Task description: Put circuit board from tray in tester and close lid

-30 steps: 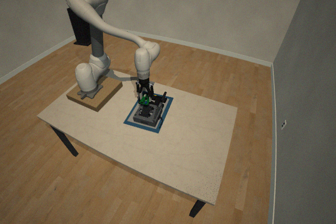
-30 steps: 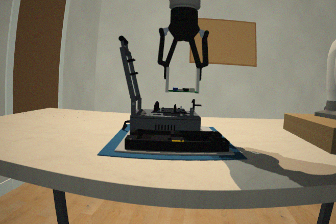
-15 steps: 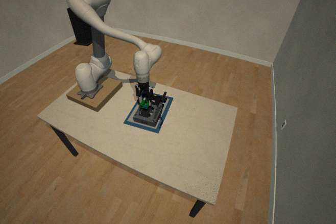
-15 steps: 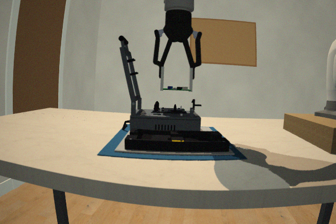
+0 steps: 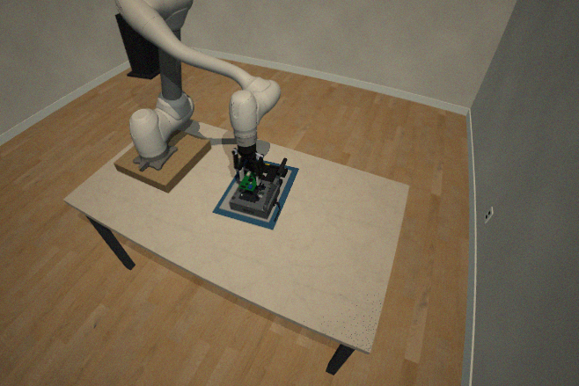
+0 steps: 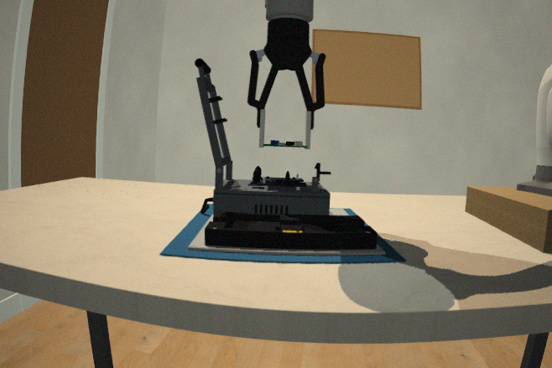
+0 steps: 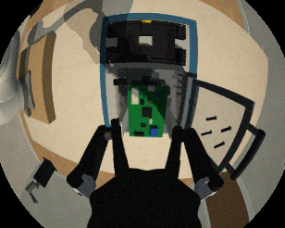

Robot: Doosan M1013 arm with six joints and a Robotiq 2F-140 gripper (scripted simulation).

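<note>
The green circuit board is 2 cm below my hand. Also, from my hand: latch hook (7 cm below, 6 cm behind, 5 cm to the left); then grey tester (4 cm below, 3 cm to the left, 3 cm ahead); then tester lid (13 cm ahead, 3 cm above).
</note>
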